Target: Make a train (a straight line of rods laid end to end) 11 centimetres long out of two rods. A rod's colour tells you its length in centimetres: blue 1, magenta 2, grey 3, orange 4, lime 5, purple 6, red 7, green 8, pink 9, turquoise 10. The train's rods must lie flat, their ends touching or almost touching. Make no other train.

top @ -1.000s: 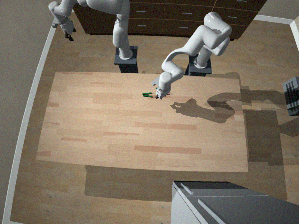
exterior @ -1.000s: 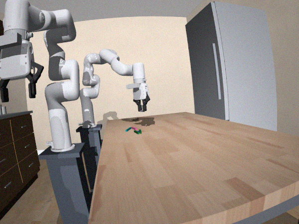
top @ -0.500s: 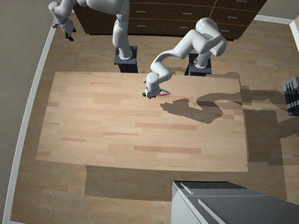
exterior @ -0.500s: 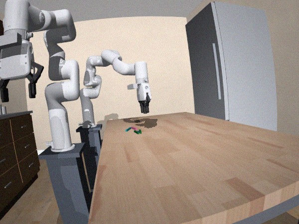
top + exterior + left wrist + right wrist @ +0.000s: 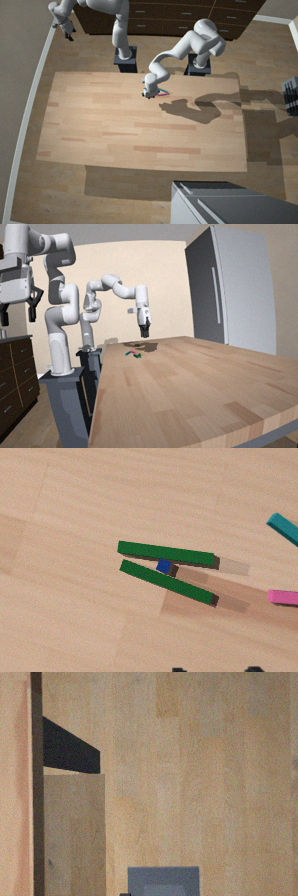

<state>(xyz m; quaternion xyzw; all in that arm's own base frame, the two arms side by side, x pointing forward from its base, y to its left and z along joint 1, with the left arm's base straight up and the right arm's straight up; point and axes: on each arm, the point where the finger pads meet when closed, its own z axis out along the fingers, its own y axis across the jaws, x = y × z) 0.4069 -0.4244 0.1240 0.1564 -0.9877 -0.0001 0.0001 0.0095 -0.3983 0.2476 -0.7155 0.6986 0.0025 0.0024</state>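
Note:
Right now my left hand is 12 cm above the small blue rod, 5 cm past it and 4 cm to the left of it. Round my left hand: short grey rod: 2 cm below; pink rod: 12 cm below, 9 cm to the left, 8 cm behind; turquoise rod: 12 cm below, 11 cm behind, 8 cm to the left.

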